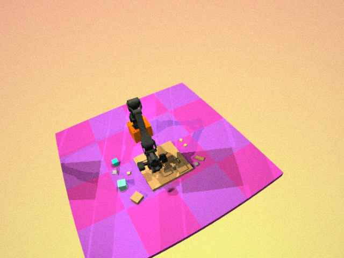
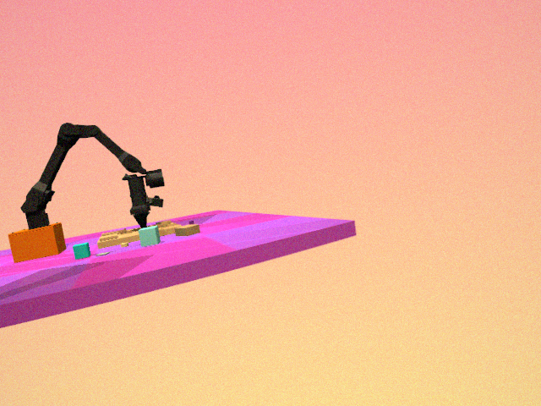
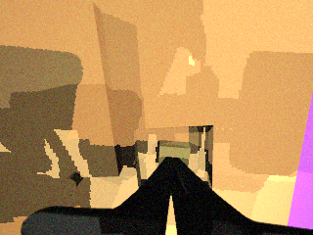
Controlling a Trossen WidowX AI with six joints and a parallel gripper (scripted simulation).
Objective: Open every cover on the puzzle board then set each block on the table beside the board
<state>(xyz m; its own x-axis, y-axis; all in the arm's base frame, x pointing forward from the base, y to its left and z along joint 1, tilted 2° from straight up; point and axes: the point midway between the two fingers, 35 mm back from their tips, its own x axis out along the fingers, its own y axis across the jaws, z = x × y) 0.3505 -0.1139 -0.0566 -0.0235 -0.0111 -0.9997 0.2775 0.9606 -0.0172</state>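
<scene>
Now: the teal cube 23 cm behind my gripper tip and 17 cm to the right of it. Also, from my gripper tip: tiny dark piece 18 cm ahead, 2 cm to the right, 1 cm below; brown block 20 cm to the right, 10 cm ahead, 1 cm below.
</scene>
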